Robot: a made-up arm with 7 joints.
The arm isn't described. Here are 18 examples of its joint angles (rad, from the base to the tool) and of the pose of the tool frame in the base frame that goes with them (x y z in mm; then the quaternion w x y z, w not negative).
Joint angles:
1: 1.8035 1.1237 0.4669 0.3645 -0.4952 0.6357 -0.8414
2: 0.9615 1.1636 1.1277 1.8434 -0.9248 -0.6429 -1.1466
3: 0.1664 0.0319 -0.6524 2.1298 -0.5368 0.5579 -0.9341
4: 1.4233 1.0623 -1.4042 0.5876 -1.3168 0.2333 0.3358
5: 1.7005 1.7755 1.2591 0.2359 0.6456 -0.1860 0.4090
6: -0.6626 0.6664 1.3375 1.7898 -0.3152 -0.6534 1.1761
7: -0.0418 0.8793 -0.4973 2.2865 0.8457 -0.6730 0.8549
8: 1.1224 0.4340 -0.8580 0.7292 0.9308 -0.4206 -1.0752
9: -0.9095 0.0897 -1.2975 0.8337 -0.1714 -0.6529 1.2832
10: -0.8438 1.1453 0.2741 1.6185 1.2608 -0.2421 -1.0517
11: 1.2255 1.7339 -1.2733 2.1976 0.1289 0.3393 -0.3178
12: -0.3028 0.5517 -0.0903 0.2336 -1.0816 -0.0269 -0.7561
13: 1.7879 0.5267 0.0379 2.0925 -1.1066 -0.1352 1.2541
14: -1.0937 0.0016 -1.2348 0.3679 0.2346 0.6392 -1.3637
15: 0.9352 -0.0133 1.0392 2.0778 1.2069 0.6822 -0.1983
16: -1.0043 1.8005 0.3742 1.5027 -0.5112 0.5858 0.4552
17: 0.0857 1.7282 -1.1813 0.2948 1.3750 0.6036 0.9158
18: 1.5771 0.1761 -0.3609 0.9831 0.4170 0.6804 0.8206
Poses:
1: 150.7 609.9 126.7 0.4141 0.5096 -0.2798 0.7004
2: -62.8 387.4 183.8 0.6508 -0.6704 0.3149 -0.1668
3: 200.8 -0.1 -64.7 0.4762 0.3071 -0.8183 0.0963
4: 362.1 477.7 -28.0 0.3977 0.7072 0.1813 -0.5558
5: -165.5 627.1 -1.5 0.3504 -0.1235 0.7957 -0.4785
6: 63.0 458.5 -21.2 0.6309 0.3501 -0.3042 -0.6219
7: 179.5 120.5 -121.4 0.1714 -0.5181 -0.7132 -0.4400
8: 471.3 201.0 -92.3 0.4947 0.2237 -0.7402 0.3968
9: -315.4 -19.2 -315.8 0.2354 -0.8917 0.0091 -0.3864
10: 158.9 377.6 -216.4 0.6954 0.4190 -0.4729 0.3425
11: 210.5 250.9 -5.6 0.4377 0.4966 -0.6007 -0.4483
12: -69.4 402.6 -437.0 0.6448 0.4537 -0.0727 -0.6109
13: 29.3 198.9 253.1 0.1264 0.7767 -0.5606 -0.2578
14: -428.6 46.4 -258.7 0.6557 0.2424 0.1702 -0.6945
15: 159.9 348.1 35.1 0.1470 -0.3730 -0.8459 0.3518
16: 271.6 369.0 -133.2 0.5342 0.5226 0.0698 -0.6608
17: 30.1 651.5 8.1 0.9391 0.2157 -0.0262 0.2661
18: 401.0 128.6 219.0 0.5524 -0.2737 -0.6778 -0.4006
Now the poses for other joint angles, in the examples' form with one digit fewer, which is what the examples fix.
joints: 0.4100 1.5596 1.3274 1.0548 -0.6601 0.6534 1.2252
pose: -38 520 235 0.701 0.423 -0.551 0.163
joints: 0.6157 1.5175 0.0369 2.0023 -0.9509 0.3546 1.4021
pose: 204 264 148 0.581 0.647 -0.089 -0.486
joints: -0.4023 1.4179 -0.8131 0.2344 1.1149 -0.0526 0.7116
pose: -8 637 -132 0.967 0.246 0.016 -0.058
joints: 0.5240 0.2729 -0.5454 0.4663 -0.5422 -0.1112 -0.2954
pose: 337 209 -369 0.693 0.325 -0.478 -0.430
